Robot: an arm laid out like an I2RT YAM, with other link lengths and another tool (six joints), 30 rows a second.
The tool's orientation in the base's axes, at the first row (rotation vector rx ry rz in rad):
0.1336 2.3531 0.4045
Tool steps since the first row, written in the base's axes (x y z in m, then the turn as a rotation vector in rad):
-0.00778 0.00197 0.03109 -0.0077 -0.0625 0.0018
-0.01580 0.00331 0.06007 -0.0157 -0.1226 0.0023
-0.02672 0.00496 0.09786 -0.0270 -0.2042 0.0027
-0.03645 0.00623 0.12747 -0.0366 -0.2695 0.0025
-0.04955 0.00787 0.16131 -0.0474 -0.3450 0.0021
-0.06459 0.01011 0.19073 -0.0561 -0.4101 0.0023
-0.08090 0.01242 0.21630 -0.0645 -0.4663 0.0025
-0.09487 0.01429 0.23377 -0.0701 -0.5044 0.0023
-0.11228 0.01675 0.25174 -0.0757 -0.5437 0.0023
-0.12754 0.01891 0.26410 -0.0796 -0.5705 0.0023
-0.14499 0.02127 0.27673 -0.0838 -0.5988 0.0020
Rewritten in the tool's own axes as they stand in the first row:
-0.01429 0.01216 -0.02606 -0.0087 -0.0583 -0.0222
-0.02715 0.02305 -0.05100 -0.0159 -0.1148 -0.0430
-0.04361 0.03716 -0.08386 -0.0252 -0.1916 -0.0715
-0.05566 0.04821 -0.11042 -0.0318 -0.2531 -0.0943
-0.06795 0.06107 -0.14210 -0.0396 -0.3244 -0.1203
-0.07581 0.07309 -0.17194 -0.0471 -0.3857 -0.1427
-0.08022 0.08394 -0.20001 -0.0530 -0.4386 -0.1627
-0.08112 0.09169 -0.22105 -0.0568 -0.4745 -0.1759
-0.07972 0.10023 -0.24466 -0.0610 -0.5116 -0.1896
-0.07628 0.10661 -0.26304 -0.0638 -0.5368 -0.1990
-0.07138 0.11332 -0.28305 -0.0665 -0.5636 -0.2087

